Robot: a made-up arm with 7 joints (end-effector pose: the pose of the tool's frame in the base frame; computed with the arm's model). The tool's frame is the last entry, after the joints.
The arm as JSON. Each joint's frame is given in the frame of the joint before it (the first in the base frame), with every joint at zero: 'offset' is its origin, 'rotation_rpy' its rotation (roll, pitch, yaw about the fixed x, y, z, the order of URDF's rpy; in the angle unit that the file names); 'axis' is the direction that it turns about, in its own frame. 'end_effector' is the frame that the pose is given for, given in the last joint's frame.
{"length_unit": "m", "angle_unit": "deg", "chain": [
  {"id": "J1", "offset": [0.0, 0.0, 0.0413], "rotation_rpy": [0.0, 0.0, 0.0], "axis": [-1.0, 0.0, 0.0]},
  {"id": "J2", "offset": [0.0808, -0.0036, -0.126], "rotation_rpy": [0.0, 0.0, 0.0], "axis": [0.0, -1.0, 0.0]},
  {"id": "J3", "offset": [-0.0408, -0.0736, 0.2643], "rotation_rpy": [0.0, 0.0, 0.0], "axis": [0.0, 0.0, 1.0]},
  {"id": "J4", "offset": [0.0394, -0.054, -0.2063], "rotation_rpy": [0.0, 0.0, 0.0], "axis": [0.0, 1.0, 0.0]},
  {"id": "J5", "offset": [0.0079, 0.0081, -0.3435], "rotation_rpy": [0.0, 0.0, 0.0], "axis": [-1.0, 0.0, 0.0]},
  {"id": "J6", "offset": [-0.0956, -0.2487, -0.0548], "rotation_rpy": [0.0, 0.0, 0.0], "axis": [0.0, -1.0, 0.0]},
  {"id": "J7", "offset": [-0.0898, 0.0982, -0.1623], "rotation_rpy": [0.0, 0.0, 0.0], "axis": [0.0, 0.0, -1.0]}
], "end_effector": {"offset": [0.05, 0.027, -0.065], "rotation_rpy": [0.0, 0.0, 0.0]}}
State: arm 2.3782 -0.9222 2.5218 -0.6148 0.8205 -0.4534 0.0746
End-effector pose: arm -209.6 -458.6 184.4 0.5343 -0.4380 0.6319 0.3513
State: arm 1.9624 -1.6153 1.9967 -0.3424 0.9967 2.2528 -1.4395
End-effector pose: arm -50.0 -130.5 -135.9 0.2831 -0.2337 -0.3893 0.8448
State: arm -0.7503 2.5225 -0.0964 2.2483 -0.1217 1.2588 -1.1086
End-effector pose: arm 305.2 368.3 -566.8 0.6790 -0.0300 -0.7264 0.1019
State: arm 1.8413 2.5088 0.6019 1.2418 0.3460 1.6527 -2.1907
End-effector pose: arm 385.9 67.5 502.2 0.8525 0.4979 -0.0996 -0.1239
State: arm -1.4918 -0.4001 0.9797 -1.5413 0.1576 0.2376 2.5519
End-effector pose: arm 556.2 465.5 302.1 0.1667 -0.7464 -0.5457 0.3425
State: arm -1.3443 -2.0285 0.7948 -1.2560 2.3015 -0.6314 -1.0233
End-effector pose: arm -206.2 82.5 -78.8 0.6399 -0.0205 0.2795 0.7155
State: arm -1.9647 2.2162 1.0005 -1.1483 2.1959 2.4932 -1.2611
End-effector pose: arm -24.0 -37.2 317.1 0.0691 -0.7144 0.6939 -0.0579
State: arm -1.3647 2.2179 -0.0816 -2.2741 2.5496 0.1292 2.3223
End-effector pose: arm 87.4 -15.9 -85.3 0.8655 0.2142 -0.4216 -0.1652
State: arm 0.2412 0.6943 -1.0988 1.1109 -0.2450 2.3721 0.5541
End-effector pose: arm -61.7 -117.4 -394.4 0.2432 0.0325 -0.7577 -0.6048
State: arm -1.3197 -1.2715 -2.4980 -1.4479 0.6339 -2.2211 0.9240
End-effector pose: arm -184.3 -59.1 -22.3 0.2108 0.4701 -0.4490 0.7300
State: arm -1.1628 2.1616 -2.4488 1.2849 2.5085 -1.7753 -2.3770
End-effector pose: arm -301.6 -14.0 119.4 0.0600 -0.7084 0.2270 -0.6656
